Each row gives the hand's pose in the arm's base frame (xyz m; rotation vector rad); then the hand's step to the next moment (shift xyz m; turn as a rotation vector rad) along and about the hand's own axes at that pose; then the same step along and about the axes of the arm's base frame.
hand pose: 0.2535 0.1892 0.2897 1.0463 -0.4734 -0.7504
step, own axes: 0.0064 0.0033 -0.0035 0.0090 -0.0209 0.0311
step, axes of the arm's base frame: 0.0077 -0.0017 0.0015 -0.0217 -0.0314 -0.0051
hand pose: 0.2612 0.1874 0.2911 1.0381 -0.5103 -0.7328
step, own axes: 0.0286 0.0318 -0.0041 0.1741 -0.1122 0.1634
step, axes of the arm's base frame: 0.0312 -0.0092 0.0281 -0.0313 -0.2608 -0.0240
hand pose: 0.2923 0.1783 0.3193 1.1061 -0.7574 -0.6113
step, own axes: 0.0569 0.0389 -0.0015 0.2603 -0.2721 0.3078
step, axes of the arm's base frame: 0.0382 -0.0294 0.0493 -0.1038 -0.4603 -0.1179
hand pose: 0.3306 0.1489 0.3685 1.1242 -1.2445 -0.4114
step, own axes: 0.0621 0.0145 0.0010 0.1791 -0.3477 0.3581
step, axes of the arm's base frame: 0.0154 -0.0423 0.0452 -0.1526 -0.4531 -0.2293
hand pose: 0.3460 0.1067 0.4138 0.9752 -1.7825 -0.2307
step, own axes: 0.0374 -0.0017 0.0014 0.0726 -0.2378 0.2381
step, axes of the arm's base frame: -0.0050 -0.0279 0.0245 -0.0923 -0.2728 -0.1886
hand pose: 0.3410 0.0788 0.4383 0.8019 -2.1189 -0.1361
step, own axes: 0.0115 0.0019 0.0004 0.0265 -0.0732 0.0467
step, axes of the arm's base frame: -0.0063 -0.0053 0.0083 -0.0103 -0.0817 -0.0383
